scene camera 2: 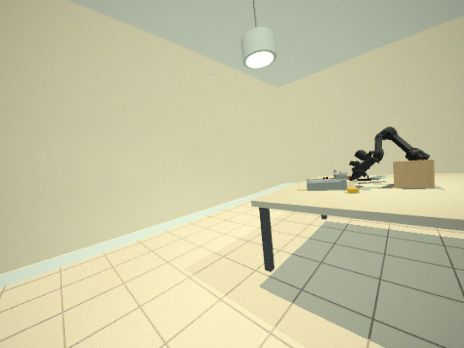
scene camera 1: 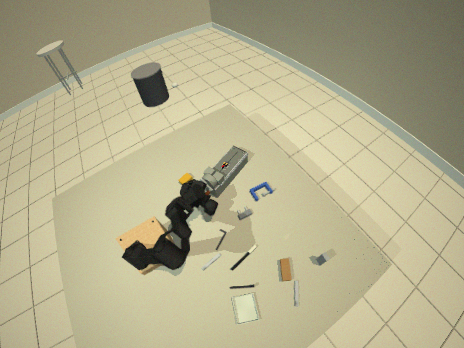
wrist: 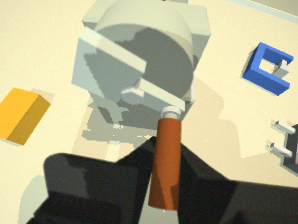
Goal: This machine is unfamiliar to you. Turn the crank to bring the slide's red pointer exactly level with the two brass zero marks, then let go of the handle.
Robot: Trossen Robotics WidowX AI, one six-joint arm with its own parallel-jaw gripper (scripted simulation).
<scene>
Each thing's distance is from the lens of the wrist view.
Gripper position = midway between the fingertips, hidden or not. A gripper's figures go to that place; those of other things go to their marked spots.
gripper (wrist: 164, 142): 11 cm
grey slide machine (wrist: 172, 45): 7 cm
</scene>
